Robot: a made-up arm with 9 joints. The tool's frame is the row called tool.
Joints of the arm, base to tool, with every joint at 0 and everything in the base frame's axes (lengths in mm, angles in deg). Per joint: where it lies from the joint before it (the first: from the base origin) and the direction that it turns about. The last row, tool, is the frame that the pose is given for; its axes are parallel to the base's.
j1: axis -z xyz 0 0 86.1
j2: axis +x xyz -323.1 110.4 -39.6
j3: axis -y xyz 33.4 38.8 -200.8
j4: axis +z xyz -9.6 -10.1 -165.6
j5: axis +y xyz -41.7 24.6 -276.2
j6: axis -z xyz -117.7 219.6 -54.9
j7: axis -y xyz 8 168.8 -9.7
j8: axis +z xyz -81.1 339.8 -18
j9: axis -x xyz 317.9 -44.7 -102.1
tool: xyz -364 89.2 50.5
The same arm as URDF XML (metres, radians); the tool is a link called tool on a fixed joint. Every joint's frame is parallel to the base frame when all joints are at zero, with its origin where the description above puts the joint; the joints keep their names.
<robot name="arm">
<link name="base_link"/>
<link name="link1"/>
<link name="link2"/>
<link name="link3"/>
<link name="link4"/>
<link name="link5"/>
<link name="link6"/>
<link name="link7"/>
<link name="link8"/>
<link name="link9"/>
<link name="tool"/>
<joint name="j1" type="continuous"><parent link="base_link"/><child link="link1"/><origin xyz="0.0000 0.0000 0.0861"/><axis xyz="0 0 -1"/></joint>
<joint name="j2" type="continuous"><parent link="link1"/><child link="link2"/><origin xyz="-0.3231 0.1104 -0.0396"/><axis xyz="1 0 0"/></joint>
<joint name="j3" type="continuous"><parent link="link2"/><child link="link3"/><origin xyz="0.0334 0.0388 -0.2008"/><axis xyz="0 -1 0"/></joint>
<joint name="j4" type="continuous"><parent link="link3"/><child link="link4"/><origin xyz="-0.0096 -0.0101 -0.1656"/><axis xyz="0 0 1"/></joint>
<joint name="j5" type="continuous"><parent link="link4"/><child link="link5"/><origin xyz="-0.0417 0.0246 -0.2762"/><axis xyz="0 1 0"/></joint>
<joint name="j6" type="continuous"><parent link="link5"/><child link="link6"/><origin xyz="-0.1177 0.2196 -0.0549"/><axis xyz="0 0 -1"/></joint>
<joint name="j7" type="continuous"><parent link="link6"/><child link="link7"/><origin xyz="0.0080 0.1688 -0.0097"/><axis xyz="0 -1 0"/></joint>
<joint name="j8" type="continuous"><parent link="link7"/><child link="link8"/><origin xyz="-0.0811 0.3398 -0.0180"/><axis xyz="0 0 1"/></joint>
<joint name="j9" type="continuous"><parent link="link8"/><child link="link9"/><origin xyz="0.3179 -0.0447 -0.1021"/><axis xyz="-1 0 0"/></joint>
<joint name="tool_fixed" type="fixed"><parent link="link9"/><child link="tool"/><origin xyz="-0.3640 0.0892 0.0505"/></joint>
</robot>

